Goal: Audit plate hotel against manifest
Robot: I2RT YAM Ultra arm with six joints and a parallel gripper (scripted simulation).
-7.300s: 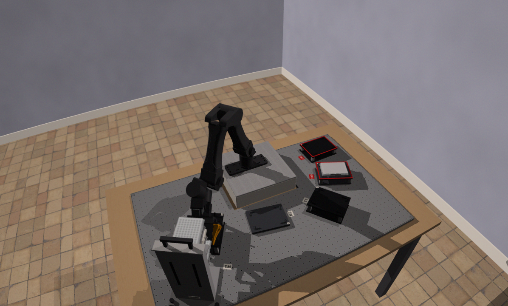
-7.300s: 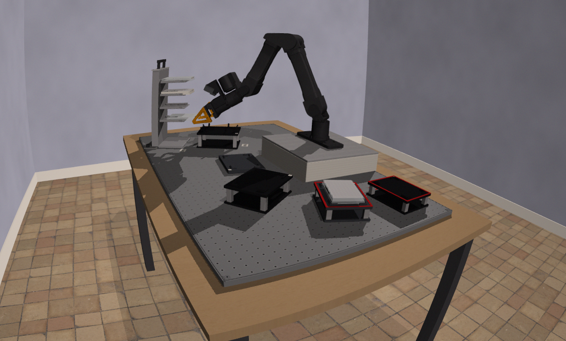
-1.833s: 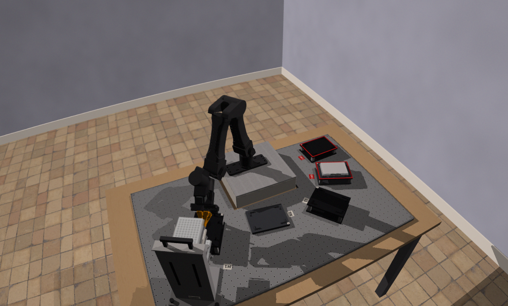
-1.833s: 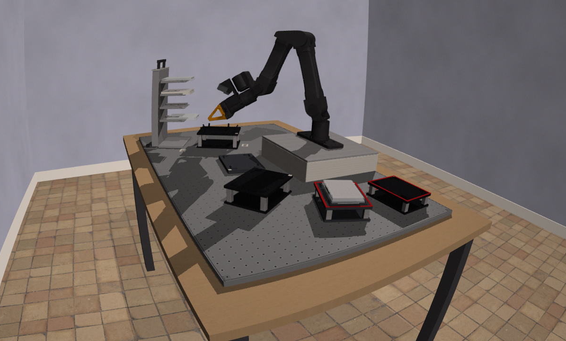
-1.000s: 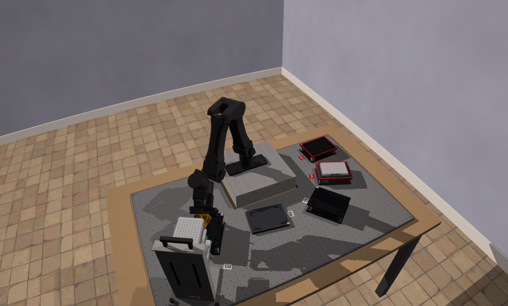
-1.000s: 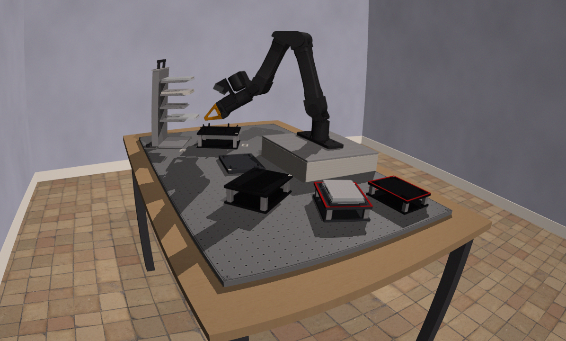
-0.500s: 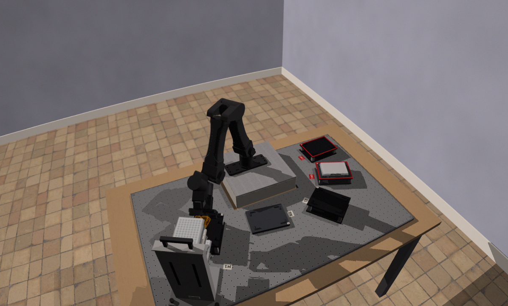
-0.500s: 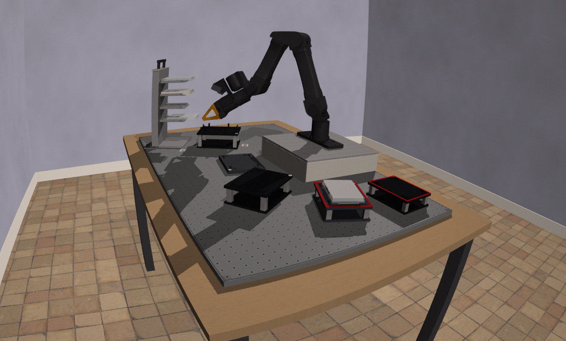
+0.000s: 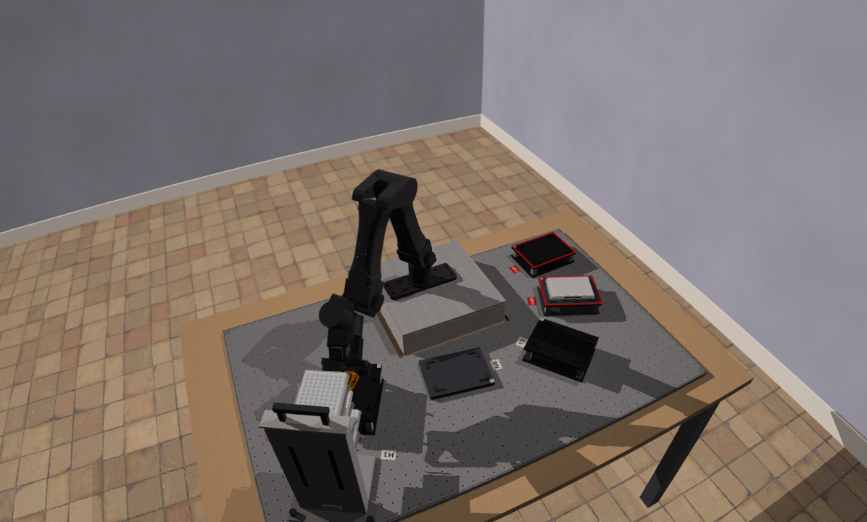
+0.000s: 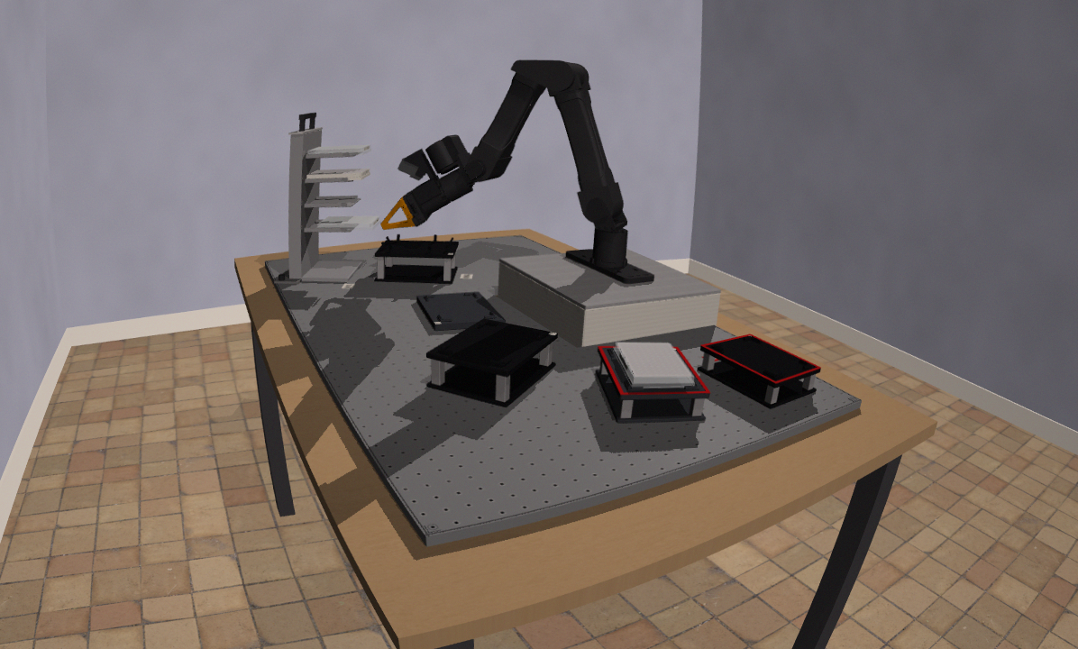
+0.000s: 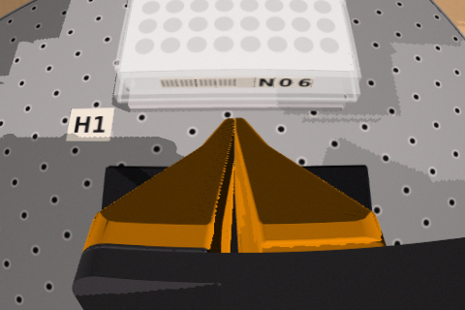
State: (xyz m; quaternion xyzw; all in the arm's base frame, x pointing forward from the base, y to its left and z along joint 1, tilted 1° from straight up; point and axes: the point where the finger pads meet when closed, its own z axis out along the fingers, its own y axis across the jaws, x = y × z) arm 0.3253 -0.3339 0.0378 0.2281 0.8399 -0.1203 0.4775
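Now: the black regrip nest RG 60 mm behind my hand, 30 mm to the left of it and 50 mm below it. Also, from my hand: flat recovery nest N6: 40 mm behind, 300 mm to the left, 100 mm below; H1 deck label: 100 mm ahead, 60 mm to the left, 110 mm below; plate hotel H1: 160 mm ahead, 100 mm to the right, 50 mm above.
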